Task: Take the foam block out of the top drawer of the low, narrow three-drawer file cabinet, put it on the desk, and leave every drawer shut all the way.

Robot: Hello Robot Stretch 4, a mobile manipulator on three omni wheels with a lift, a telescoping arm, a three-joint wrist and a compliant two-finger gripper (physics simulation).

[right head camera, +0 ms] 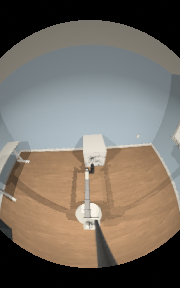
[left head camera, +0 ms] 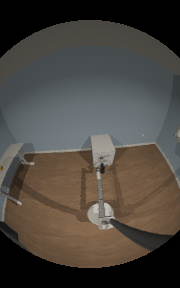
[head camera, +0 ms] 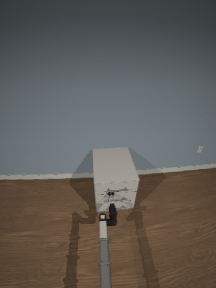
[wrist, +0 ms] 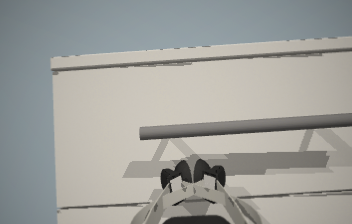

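The white file cabinet stands against the wall. Its top drawer looks shut, its front close under the cabinet's top edge in the wrist view. A grey bar handle runs across that front. My gripper is shut with its dark fingertips together and nothing seen between them. It is at the top drawer's front, below the handle in the wrist view; contact cannot be told. A small yellow thing, possibly the foam block, is on the desk at the far left.
The extended arm reaches over the wooden floor from the round base to the cabinet. The blue wall is behind the cabinet. The desk's white legs stick out at the left. A dark object stands at the lower left.
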